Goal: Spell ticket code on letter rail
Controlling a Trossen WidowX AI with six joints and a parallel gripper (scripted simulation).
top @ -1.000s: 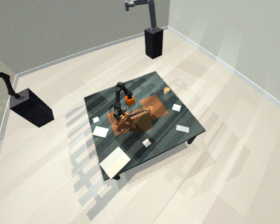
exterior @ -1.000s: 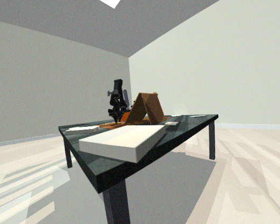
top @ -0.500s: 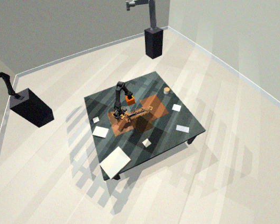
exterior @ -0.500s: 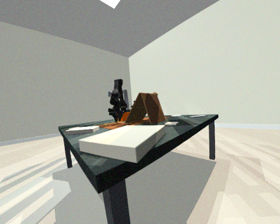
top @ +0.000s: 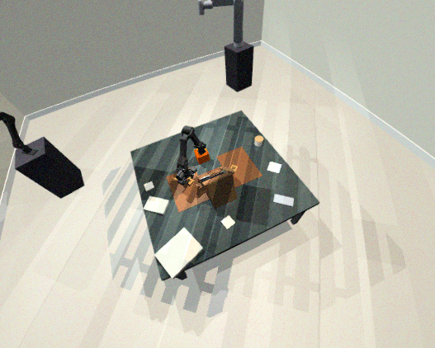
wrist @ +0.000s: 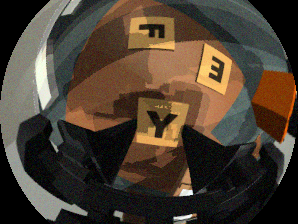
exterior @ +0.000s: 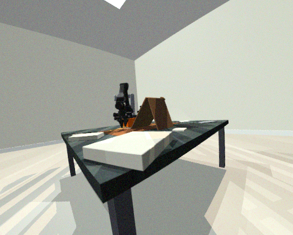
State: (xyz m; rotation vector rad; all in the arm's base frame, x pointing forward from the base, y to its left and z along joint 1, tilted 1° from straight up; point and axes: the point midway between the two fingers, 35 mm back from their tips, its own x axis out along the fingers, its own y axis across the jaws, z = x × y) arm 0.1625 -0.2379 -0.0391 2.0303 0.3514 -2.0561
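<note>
The white ticket is 110 mm to the left of my gripper tip, 100 mm ahead of it and 70 mm above it. The rest, counted from my gripper tip: yellow letter tile 390 mm to the left, 110 mm ahead, 20 mm below; flat white slab 340 mm to the right, 30 mm ahead, 10 mm below; mat 200 mm to the left, 40 mm ahead, 20 mm below.
</note>
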